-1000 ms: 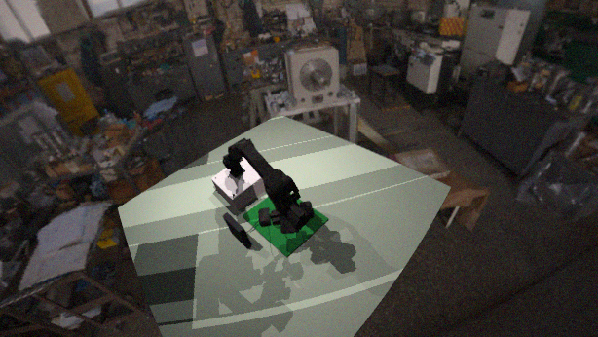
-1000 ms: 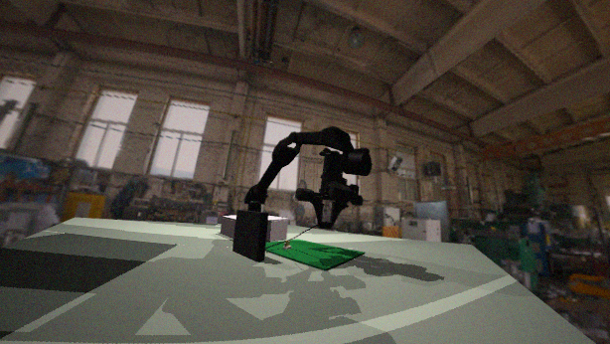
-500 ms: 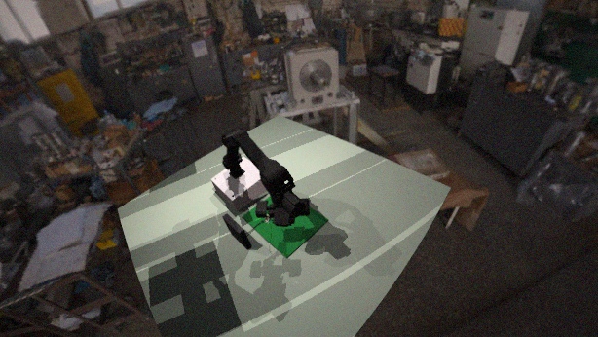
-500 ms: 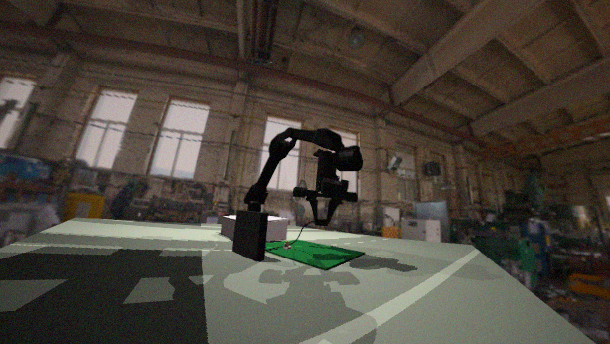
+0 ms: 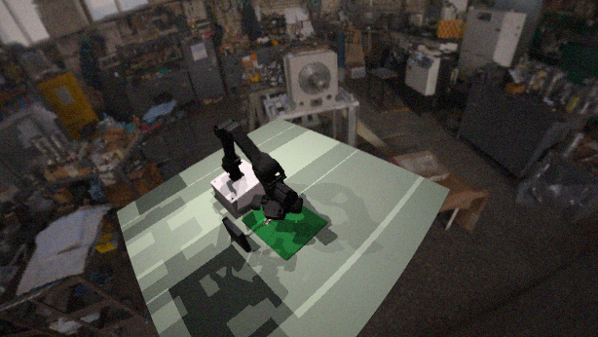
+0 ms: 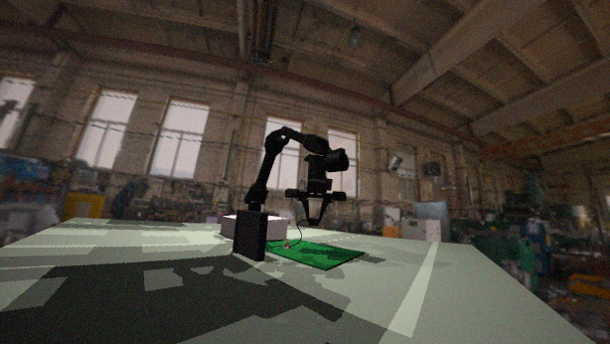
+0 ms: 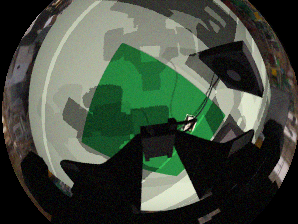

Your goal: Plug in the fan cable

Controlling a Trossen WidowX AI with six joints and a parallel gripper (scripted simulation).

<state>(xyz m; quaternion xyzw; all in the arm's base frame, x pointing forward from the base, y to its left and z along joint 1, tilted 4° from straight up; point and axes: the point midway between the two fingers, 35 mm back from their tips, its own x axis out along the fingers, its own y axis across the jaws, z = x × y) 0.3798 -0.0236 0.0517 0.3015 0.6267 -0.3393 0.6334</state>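
The green board lies 40 mm behind my gripper tip, 30 mm to the left of it and 110 mm below it. From my gripper tip the other things lie so: dark plug 10 mm behind, 10 mm to the left; then black fan 90 mm behind, 160 mm to the right, 40 mm below.
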